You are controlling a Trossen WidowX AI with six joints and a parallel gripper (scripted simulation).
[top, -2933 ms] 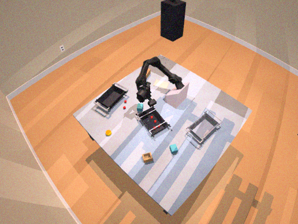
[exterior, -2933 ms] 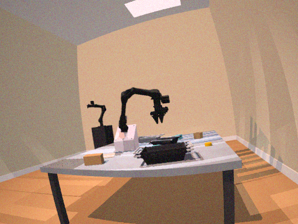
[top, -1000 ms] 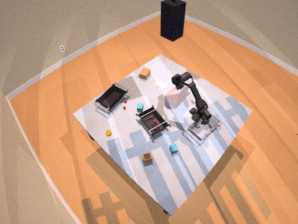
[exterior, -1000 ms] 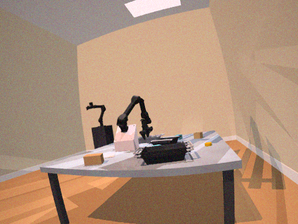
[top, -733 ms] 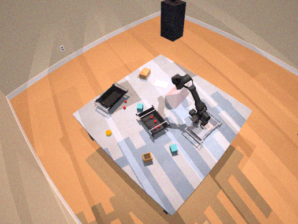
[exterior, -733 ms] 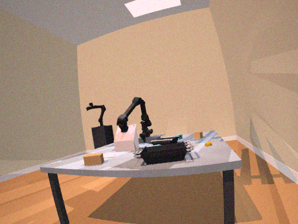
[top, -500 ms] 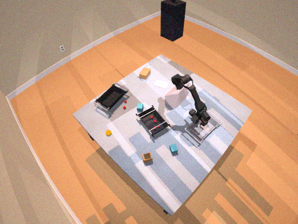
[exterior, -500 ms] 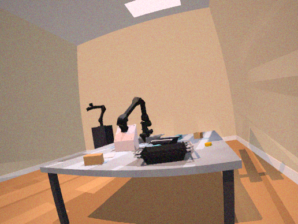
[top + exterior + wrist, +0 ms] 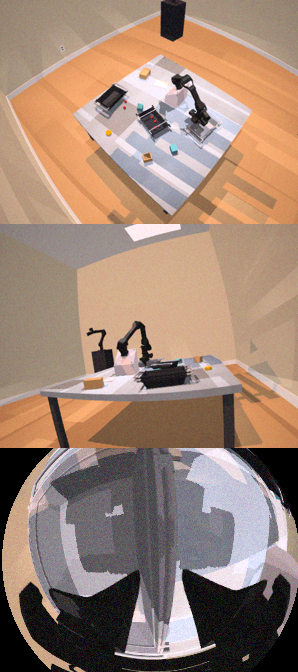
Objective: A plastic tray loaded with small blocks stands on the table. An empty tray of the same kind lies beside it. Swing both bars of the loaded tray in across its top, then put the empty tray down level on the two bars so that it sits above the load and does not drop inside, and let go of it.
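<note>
Now: the grey tray 10 mm ahead of my gripper tip, 80 mm to the left of it and 30 mm above it. From my gripper tip the other things lie so: yellow disc: 620 mm ahead, 490 mm to the right; orange block: 120 mm behind, 790 mm to the right, 20 mm above; brown box: 550 mm ahead, 80 mm to the right.
</note>
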